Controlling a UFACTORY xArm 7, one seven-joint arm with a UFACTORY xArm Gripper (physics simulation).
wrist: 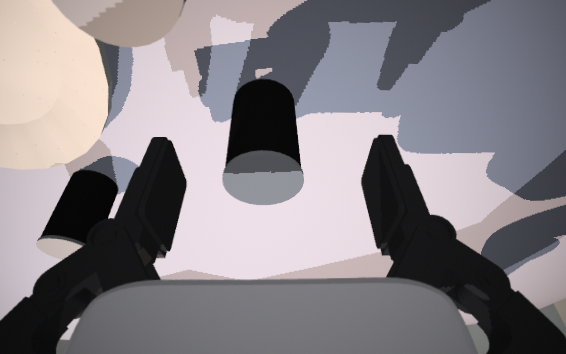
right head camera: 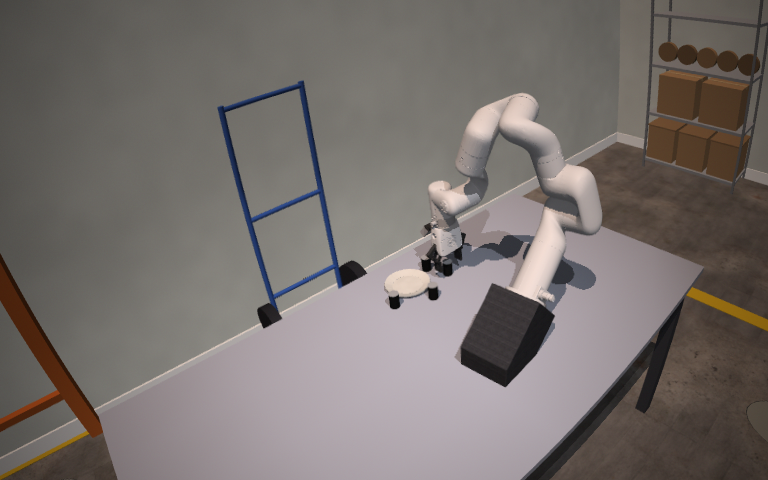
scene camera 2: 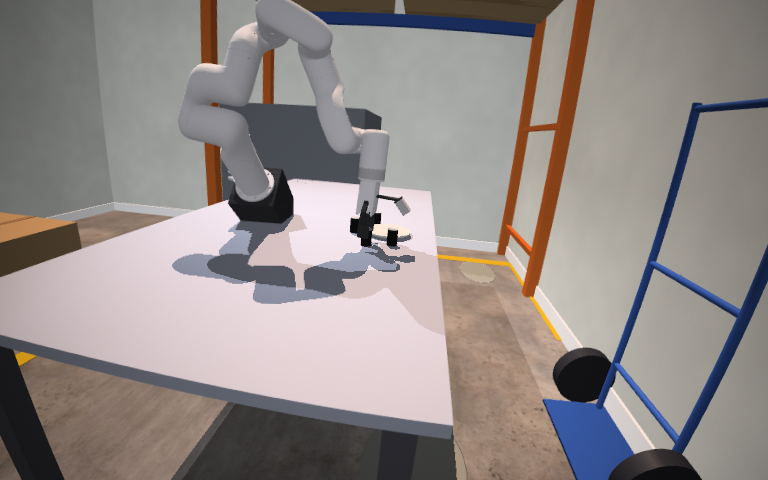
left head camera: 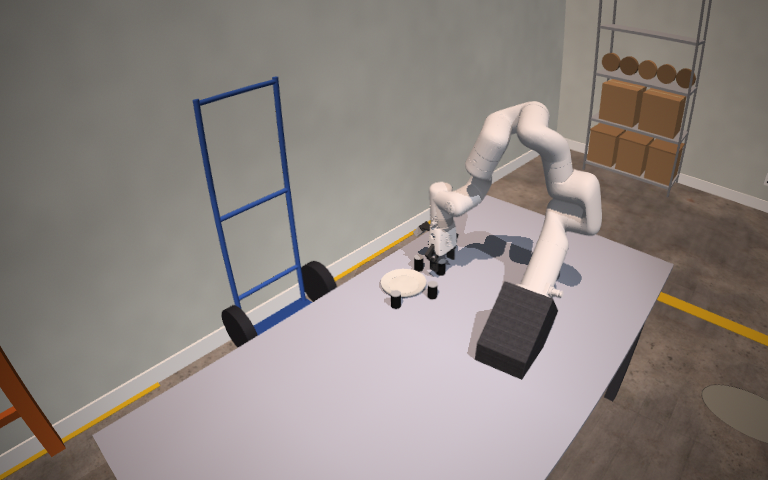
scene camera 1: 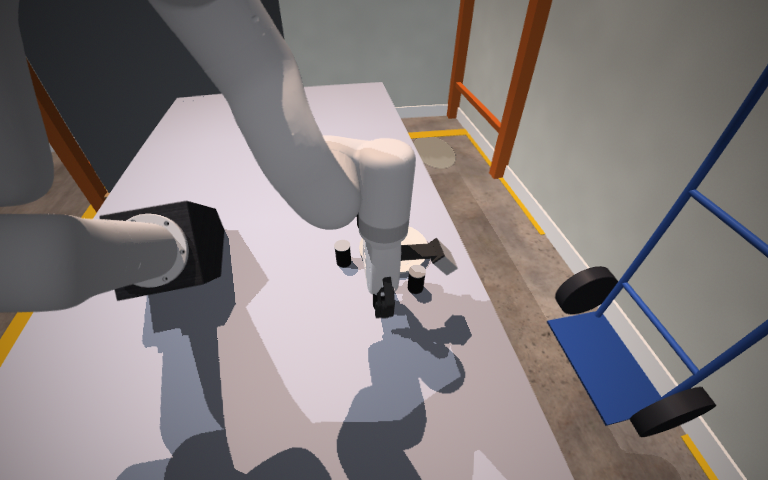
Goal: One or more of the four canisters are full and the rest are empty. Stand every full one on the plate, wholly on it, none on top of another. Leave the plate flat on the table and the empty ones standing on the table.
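Seen in the pictures: gripper, between the fingertips: (wrist: 273, 158) (right head camera: 448, 264) (scene camera 2: 365, 233) (left head camera: 442, 264) (scene camera 1: 380, 295); arm's base, origin of its link: (right head camera: 524, 299) (scene camera 2: 255, 185) (left head camera: 532, 296) (scene camera 1: 151, 250).
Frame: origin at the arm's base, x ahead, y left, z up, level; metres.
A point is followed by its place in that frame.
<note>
Four black canisters with pale tops stand upright around the empty cream plate (left head camera: 403, 283) @[z -0.129, x 0.441, y 0.075 m] (right head camera: 407, 281) @[z -0.129, x 0.452, y 0.067 m] (scene camera 1: 417, 234) @[z -0.121, x 0.498, y 0.112 m] (wrist: 30, 100) @[z -0.129, x 0.403, y 0.057 m], which lies flat on the table. My gripper (left head camera: 441, 260) @[z -0.099, x 0.391, y -0.065 m] (right head camera: 448, 259) @[z -0.099, x 0.391, y -0.065 m] (scene camera 1: 384, 308) @[z -0.099, x 0.391, y -0.065 m] (wrist: 273, 158) @[z -0.099, x 0.391, y -0.065 m] is open and low, its fingers to either side of one canister (wrist: 263, 125) @[z -0.100, x 0.409, y -0.061 m], not touching it. A second canister (left head camera: 418, 263) @[z -0.101, x 0.457, y -0.016 m] (right head camera: 425, 263) @[z -0.099, x 0.456, y -0.016 m] (scene camera 1: 416, 280) @[z -0.093, x 0.463, y -0.043 m] (scene camera 2: 391, 237) @[z -0.106, x 0.466, y -0.044 m] stands on the wall side. A third (left head camera: 432, 291) @[z -0.102, x 0.318, y 0.071 m] (right head camera: 432, 292) @[z -0.102, x 0.317, y 0.070 m] (scene camera 1: 342, 254) @[z -0.094, x 0.327, y 0.043 m] (wrist: 80, 207) @[z -0.106, x 0.342, y 0.051 m] stands on the arm-base side. A fourth (left head camera: 395, 300) @[z -0.100, x 0.370, y 0.185 m] (right head camera: 394, 300) @[z -0.099, x 0.366, y 0.181 m] stands at the plate's far side from my gripper. Fullness cannot be seen.
The black arm base (left head camera: 515, 328) @[z -0.018, x -0.029, y 0.131 m] (right head camera: 504, 333) @[z -0.015, x -0.042, y 0.125 m] (scene camera 1: 198, 243) @[z -0.012, x 0.073, y 0.021 m] (scene camera 2: 263, 200) @[z -0.040, x 0.045, y -0.030 m] sits on the table. A blue hand truck (left head camera: 254, 203) (right head camera: 286, 204) stands on the floor by the wall, beyond the table edge.
</note>
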